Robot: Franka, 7 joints.
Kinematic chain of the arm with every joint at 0, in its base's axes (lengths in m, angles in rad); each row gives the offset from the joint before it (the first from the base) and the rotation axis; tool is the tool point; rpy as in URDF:
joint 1: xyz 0 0 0.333 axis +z
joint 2: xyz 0 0 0 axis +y
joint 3: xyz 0 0 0.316 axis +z
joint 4: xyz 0.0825 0 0 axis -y
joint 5: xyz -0.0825 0 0.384 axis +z
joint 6: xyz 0 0 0 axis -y
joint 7: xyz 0.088 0 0 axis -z
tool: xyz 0 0 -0.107 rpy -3.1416 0 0
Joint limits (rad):
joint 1: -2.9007..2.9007
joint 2: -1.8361..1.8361
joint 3: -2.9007..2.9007
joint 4: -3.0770..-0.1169
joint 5: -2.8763..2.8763
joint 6: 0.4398..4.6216
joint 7: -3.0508..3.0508
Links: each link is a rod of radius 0.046 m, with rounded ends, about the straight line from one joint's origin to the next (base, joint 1, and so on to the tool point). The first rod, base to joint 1, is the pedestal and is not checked.
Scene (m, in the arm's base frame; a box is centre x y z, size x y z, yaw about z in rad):
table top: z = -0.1
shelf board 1: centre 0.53 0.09 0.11 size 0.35 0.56 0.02 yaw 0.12
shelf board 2: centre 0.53 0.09 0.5 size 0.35 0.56 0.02 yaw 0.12
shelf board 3: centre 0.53 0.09 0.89 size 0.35 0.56 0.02 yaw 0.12
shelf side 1: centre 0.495 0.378 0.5 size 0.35 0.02 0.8 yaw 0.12
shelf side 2: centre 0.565 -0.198 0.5 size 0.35 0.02 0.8 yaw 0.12
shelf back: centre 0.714 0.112 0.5 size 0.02 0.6 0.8 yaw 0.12
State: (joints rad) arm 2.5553 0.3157 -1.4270 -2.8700 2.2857 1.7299 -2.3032
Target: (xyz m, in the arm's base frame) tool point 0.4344 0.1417 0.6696
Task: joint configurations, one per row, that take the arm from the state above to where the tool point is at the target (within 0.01 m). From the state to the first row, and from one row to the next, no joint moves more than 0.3 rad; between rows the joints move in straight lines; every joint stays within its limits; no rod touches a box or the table.
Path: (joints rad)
1: 2.6244 0.5077 -1.7217 -2.9114 2.0464 1.6428 -2.3780
2: 2.6935 0.6996 -2.0165 -2.9528 1.8071 1.5557 -2.4528
3: 2.7625 0.8916 -2.3112 -2.9942 1.5678 1.4686 -2.5275
4: 2.8316 1.0836 -2.6060 -3.0356 1.3284 1.3816 -2.6023
5: 2.9007 1.2756 -2.9007 -3.0770 1.0891 1.2945 -2.6771
6: 2.8409 1.3049 -2.8811 -3.0220 1.3600 1.3326 -2.6023
7: 2.7810 1.3343 -2.8614 -2.9670 1.6308 1.3708 -2.5275
8: 2.7212 1.3637 -2.8418 -2.9119 1.9017 1.4090 -2.4528
9: 2.6613 1.3930 -2.8222 -2.8569 2.1725 1.4472 -2.3780
10: 2.6015 1.4224 -2.8026 -2.8019 2.4433 1.4854 -2.3032
11: 2.5115 1.1894 -2.6727 -2.6298 2.4549 1.5426 -2.3032
12: 2.4215 0.9564 -2.5428 -2.4577 2.4665 1.5999 -2.3032
13: 2.3316 0.7234 -2.4129 -2.2856 2.4780 1.6572 -2.3032

